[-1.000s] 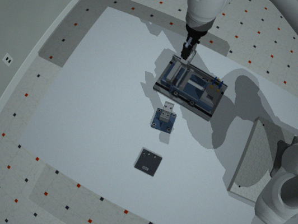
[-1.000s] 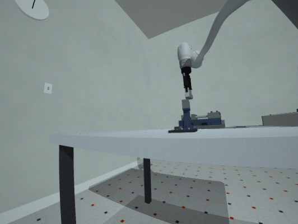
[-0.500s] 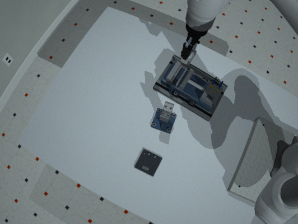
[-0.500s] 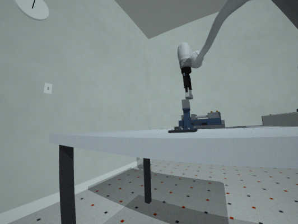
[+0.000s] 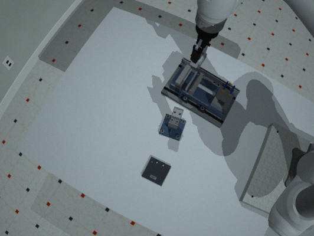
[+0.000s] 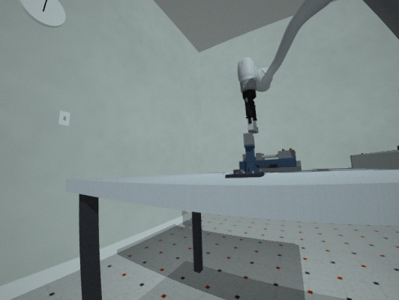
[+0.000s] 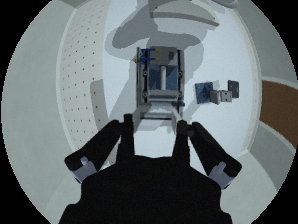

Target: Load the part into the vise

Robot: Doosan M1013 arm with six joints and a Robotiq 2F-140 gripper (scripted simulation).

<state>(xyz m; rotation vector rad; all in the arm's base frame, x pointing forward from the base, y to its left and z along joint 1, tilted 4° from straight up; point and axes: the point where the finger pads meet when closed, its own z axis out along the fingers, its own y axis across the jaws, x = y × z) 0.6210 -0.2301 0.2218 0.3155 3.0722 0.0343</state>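
The vise lies 60 mm behind my hand, 30 mm to the left of it and 210 mm below it. Round my hand: part (20 mm below); air cylinder (150 mm behind, 50 mm to the left, 180 mm below).
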